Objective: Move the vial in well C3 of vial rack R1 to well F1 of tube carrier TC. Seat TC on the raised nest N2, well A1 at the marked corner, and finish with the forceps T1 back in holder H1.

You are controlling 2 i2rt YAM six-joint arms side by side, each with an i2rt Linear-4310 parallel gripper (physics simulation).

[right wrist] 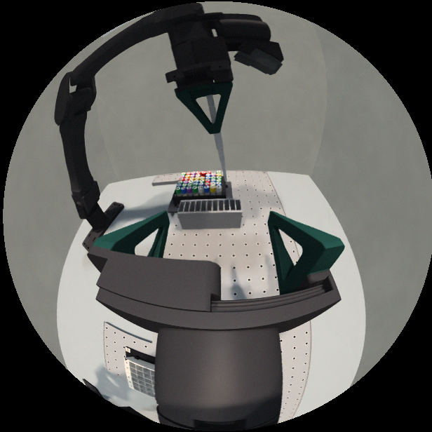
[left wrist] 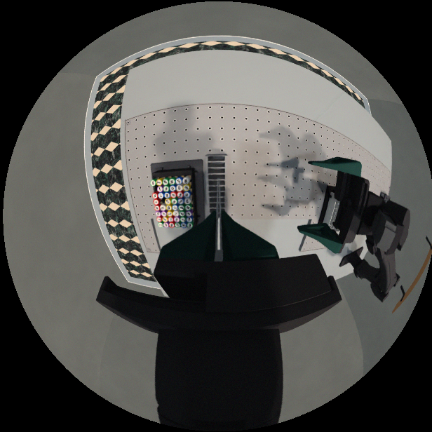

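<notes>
My left gripper [left wrist: 218,216] [right wrist: 214,132] is shut on the forceps T1 [left wrist: 218,235] [right wrist: 220,152], a thin metal strip that slants down from the fingers. The forceps' lower end overlaps the slotted block in the left wrist view; whether the tips hold a vial cannot be told. A black rack [left wrist: 195,195] [right wrist: 202,197], full of vials with coloured caps, stands on a dark plate [left wrist: 156,166]; its labels are unreadable. A pale gridded carrier [right wrist: 131,375] is partly hidden by my right gripper's body. My right gripper [left wrist: 304,197] [right wrist: 218,216] is open and empty.
A grey slotted block [left wrist: 216,170] [right wrist: 210,219] stands beside the vial rack on the perforated board [left wrist: 235,135] [right wrist: 200,245]. Thin grey bars [left wrist: 155,235] [left wrist: 305,235] lie near the board's edge. The two arms stand on opposite sides of the block in the left wrist view.
</notes>
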